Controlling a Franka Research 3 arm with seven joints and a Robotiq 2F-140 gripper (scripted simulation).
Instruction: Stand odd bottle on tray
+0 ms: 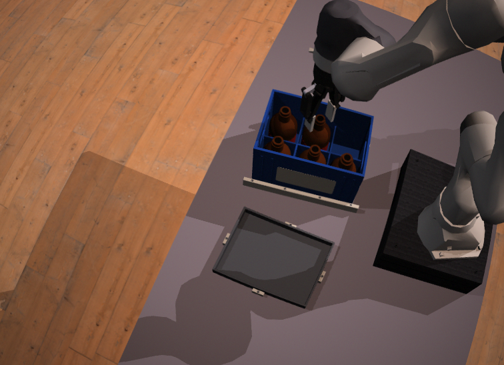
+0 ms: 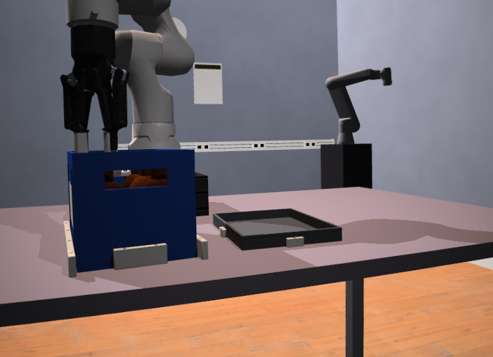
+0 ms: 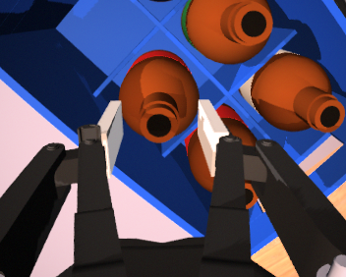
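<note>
Now: hand 50 mm to the right of the crate and 90 mm above it. Round my hand: bottle: 90 mm behind, 90 mm to the left, 90 mm below; dark tray: 30 mm ahead, 330 mm to the left, 160 mm below.
</note>
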